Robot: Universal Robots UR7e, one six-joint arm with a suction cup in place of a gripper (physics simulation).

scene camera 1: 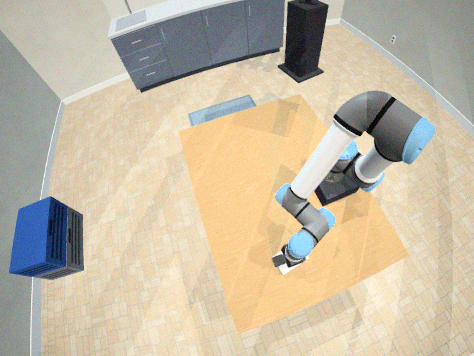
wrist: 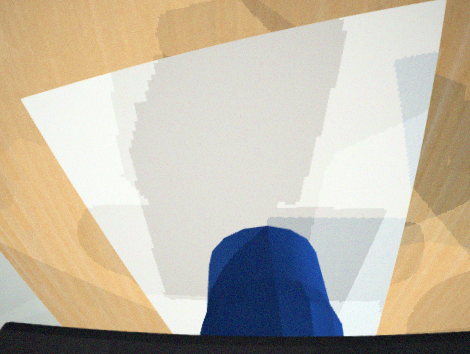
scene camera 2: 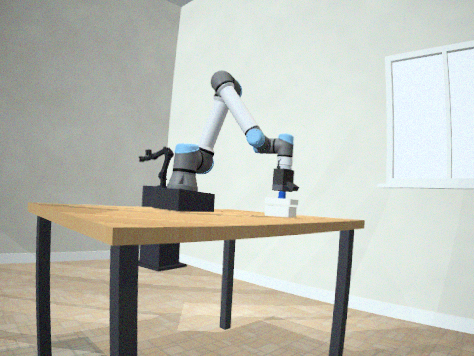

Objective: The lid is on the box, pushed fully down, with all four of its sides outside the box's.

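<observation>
The wrist view is giving me a white lid [wrist: 318,129], and my suction cup [wrist: 263,281] is there as well.
</observation>
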